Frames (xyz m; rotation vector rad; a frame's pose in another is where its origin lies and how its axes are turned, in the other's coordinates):
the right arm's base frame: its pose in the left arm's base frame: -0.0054 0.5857 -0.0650 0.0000 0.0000 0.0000
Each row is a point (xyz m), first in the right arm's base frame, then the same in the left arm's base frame.
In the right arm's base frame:
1: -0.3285 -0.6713 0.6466
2: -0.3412 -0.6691 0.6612
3: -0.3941 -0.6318 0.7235
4: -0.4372 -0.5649 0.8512
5: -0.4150 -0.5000 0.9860
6: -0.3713 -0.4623 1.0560
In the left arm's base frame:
1: -0.3339 -0.0856 0.5816
2: -0.3466 -0.0834 0.5962
3: -0.3995 -0.0461 0.6585
4: -0.4426 0.0208 0.7862
5: -0.4204 0.0857 0.9210
6: -0.3767 0.1234 0.9910

